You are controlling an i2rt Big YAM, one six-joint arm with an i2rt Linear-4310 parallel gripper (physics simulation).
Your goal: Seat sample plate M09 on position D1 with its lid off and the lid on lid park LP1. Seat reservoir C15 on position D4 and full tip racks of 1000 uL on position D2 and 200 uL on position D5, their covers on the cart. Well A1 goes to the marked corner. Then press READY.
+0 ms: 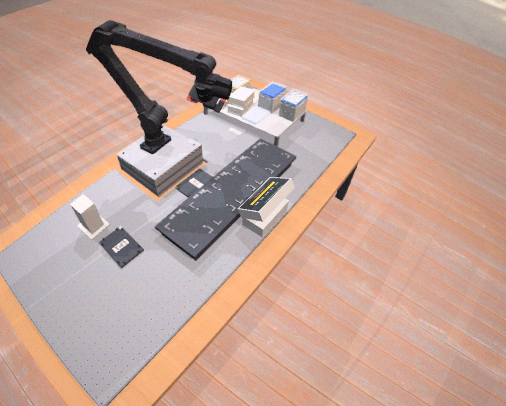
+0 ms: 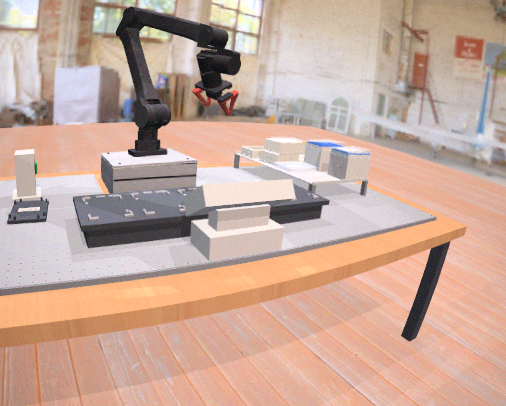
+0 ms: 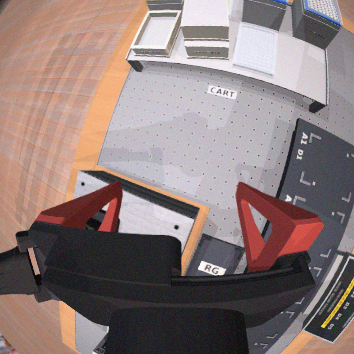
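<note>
My gripper (image 2: 218,107) (image 3: 178,187) is open and empty, high above the mat between the arm's base and the cart (image 1: 270,126) (image 2: 325,176) (image 3: 295,75). On the cart stand the open, beige reservoir C15 (image 3: 157,32), two stacked beige plates (image 1: 242,97) (image 2: 284,147) (image 3: 205,22), a blue-topped tip rack (image 1: 272,95) (image 2: 324,155) and a blue-rimmed tip rack (image 1: 293,105) (image 2: 350,164) (image 3: 317,20). A yellow-marked rack (image 1: 240,82) is partly hidden. Plate labels are unreadable. The dark deck (image 1: 200,235) (image 2: 115,215) (image 3: 320,155) bears no labware; D1 is near the cart. Lid park LP1 (image 1: 121,247) (image 2: 28,210) holds nothing.
A flat, pale translucent piece (image 1: 256,115) (image 3: 256,48) lies on the cart. The slanted console (image 1: 265,195) (image 2: 250,192) (image 3: 335,305) stands at the deck's front edge. A dark RG pad (image 3: 212,250) lies beside the arm's base (image 1: 165,160). A white upright block (image 1: 87,215) (image 2: 25,172) stands near LP1.
</note>
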